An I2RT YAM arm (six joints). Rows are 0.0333 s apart.
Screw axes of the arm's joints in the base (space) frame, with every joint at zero. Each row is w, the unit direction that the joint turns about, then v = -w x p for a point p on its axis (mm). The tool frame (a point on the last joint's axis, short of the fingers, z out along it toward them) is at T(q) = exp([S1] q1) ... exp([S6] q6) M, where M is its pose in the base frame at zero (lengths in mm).
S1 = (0, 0, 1, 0.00, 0.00, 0.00)
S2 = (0, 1, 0, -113.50, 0.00, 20.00)
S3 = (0, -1, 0, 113.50, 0.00, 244.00)
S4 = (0, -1, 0, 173.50, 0.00, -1.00)
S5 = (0, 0, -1, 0.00, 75.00, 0.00)
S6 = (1, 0, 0, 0.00, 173.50, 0.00)
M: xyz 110.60 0.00 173.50 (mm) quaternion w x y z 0.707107 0 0.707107 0
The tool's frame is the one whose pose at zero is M.
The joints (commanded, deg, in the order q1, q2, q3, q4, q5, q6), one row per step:
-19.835, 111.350, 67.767, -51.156, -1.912, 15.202
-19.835, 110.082, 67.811, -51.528, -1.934, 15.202
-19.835, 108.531, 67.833, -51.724, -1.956, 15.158
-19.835, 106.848, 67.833, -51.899, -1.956, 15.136
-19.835, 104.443, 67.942, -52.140, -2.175, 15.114
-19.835, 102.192, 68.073, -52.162, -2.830, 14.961
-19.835, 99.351, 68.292, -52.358, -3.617, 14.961
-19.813, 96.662, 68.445, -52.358, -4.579, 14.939
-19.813, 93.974, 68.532, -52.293, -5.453, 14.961
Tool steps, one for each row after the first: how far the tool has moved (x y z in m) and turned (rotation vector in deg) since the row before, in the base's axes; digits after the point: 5 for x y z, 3 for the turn. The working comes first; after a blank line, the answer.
Tool pose at each row, in the base's axes (x y z in m, rotation vector in deg; the steps are taken from these numbers as rounded here):
0.30697, -0.10946, 0.12474, -52.887, -167.146, -3.216
0.30616, -0.10916, 0.13171, -53.149, -168.049, -3.209
0.30533, -0.10884, 0.14006, -53.466, -169.394, -3.183
0.30416, -0.10842, 0.14899, -53.848, -170.855, -3.114
0.30249, -0.10767, 0.16211, 53.569, 170.296, 3.299
0.30099, -0.10670, 0.17447, 52.526, 168.102, 4.103
0.29828, -0.10521, 0.19018, 51.488, 165.369, 5.040
0.29526, -0.10335, 0.20474, 50.318, 162.679, 6.205
0.29144, -0.10140, 0.21885, 49.198, 159.980, 7.202

-0.00081, 0.00030, 0.00697, -0.298, -0.891, -0.002
-0.00083, 0.00032, 0.00835, -0.445, -1.305, 0.043
-0.00117, 0.00042, 0.00893, -0.511, -1.419, 0.023
-0.00167, 0.00075, 0.01312, -0.565, -2.213, 0.022
-0.00150, 0.00097, 0.01236, -0.194, -2.446, 0.182
-0.00271, 0.00149, 0.01571, -0.234, -2.960, 0.071
-0.00302, 0.00186, 0.01456, -0.071, -2.997, 0.178
-0.00382, 0.00195, 0.01411, -0.151, -2.962, 0.143

